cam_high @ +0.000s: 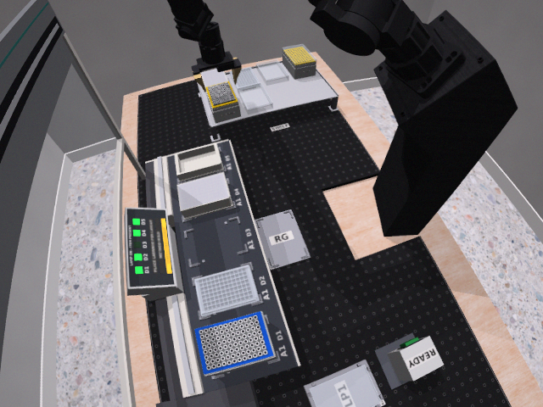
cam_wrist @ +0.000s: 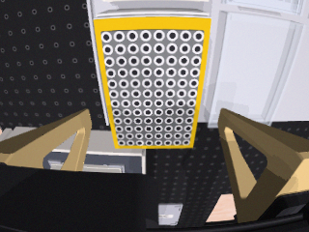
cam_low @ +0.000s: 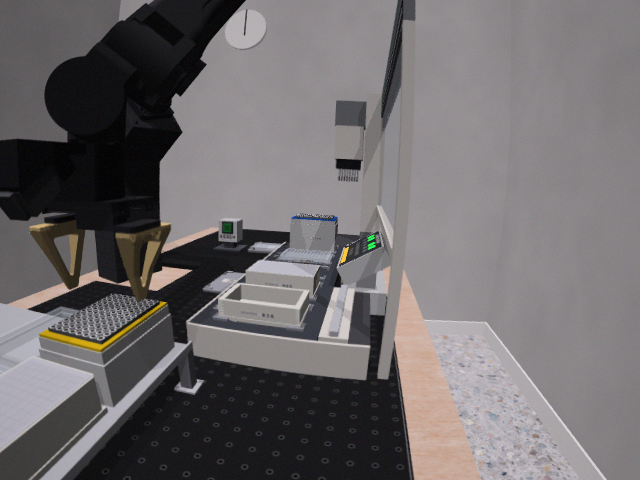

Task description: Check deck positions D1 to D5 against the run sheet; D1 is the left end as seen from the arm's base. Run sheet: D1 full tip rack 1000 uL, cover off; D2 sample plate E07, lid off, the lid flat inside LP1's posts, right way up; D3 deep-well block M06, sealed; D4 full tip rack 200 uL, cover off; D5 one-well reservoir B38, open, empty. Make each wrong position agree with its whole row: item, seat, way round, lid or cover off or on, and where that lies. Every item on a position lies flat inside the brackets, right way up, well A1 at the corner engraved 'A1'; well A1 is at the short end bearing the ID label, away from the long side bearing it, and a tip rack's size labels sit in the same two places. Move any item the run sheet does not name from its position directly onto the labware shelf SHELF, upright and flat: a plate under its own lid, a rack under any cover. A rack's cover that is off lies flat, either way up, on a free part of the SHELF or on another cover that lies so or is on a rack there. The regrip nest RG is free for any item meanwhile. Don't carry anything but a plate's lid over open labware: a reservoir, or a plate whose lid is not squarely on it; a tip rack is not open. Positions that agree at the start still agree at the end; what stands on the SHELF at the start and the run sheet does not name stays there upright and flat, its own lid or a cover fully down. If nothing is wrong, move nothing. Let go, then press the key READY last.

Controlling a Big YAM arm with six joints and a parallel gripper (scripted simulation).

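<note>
Now: the yellow-rimmed tip rack 1 cm to the left of my hand and 5 cm below it. The rest, counted from my hand: one-well reservoir (14 cm ahead, 20 cm to the left, 9 cm below); then regrip nest (1 cm ahead, 48 cm to the left, 15 cm below); then shelf (17 cm behind, 6 cm to the right, 10 cm below).
</note>
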